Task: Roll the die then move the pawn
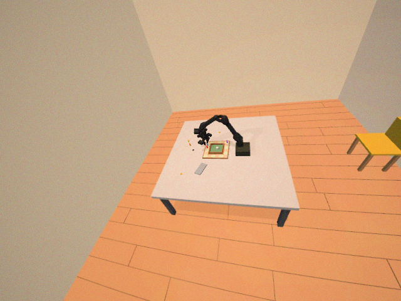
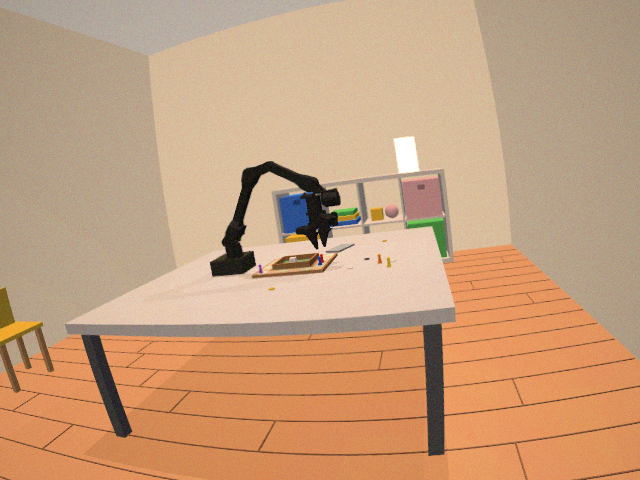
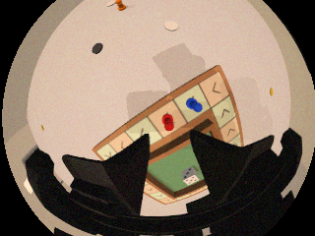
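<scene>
My gripper tip is now 4 cm above the red pawn. From my gripper tip the other things lie so: green tray: 12 cm behind, 2 cm to the left, 6 cm below; then blue pawn: 4 cm to the right, 4 cm below; then white die: 13 cm behind, 2 cm to the left, 4 cm below.
</scene>
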